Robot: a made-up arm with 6 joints. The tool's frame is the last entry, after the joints.
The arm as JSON. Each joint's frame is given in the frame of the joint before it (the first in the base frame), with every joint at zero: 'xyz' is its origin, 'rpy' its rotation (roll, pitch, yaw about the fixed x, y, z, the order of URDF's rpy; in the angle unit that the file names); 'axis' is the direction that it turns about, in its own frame. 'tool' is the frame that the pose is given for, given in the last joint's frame.
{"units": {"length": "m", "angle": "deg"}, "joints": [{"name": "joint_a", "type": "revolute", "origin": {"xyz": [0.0, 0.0, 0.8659], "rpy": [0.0, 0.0, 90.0]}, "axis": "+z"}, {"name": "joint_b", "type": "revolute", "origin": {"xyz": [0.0, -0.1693, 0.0], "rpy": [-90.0, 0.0, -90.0]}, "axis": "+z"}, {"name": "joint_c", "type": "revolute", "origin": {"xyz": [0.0, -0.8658, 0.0], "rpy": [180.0, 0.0, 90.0]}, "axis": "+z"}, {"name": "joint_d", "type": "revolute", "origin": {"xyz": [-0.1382, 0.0, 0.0], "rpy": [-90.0, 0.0, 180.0]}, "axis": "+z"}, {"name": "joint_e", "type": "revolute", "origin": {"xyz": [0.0, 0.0, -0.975], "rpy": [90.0, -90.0, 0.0]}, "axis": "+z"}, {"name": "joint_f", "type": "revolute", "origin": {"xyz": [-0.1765, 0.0, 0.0], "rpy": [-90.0, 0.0, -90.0]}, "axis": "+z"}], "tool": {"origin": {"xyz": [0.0, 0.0, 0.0], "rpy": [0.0, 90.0, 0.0]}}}
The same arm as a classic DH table. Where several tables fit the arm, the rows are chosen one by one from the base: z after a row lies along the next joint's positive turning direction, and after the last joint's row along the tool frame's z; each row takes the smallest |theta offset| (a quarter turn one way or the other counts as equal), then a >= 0, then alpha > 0; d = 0 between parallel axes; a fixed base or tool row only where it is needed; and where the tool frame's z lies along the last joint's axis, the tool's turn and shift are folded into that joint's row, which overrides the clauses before.
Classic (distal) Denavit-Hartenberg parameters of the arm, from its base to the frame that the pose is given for. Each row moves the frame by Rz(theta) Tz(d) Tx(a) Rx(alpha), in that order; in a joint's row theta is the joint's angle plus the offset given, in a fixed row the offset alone. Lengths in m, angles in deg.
joint_a: a 0.1693  alpha -90  d 0.8659  theta_offset 0
joint_b: a 0.8658  alpha 180  d 0  theta_offset -90
joint_c: a 0.1382  alpha -90  d 0  theta_offset 0
joint_d: a 0  alpha 90  d -0.975  theta_offset 0
joint_e: a 0  alpha -90  d 0  theta_offset 0
joint_f: a 0  alpha 90  d -0.1765  theta_offset 90
tool (fixed): a 0  alpha 0  d 0  theta_offset -90

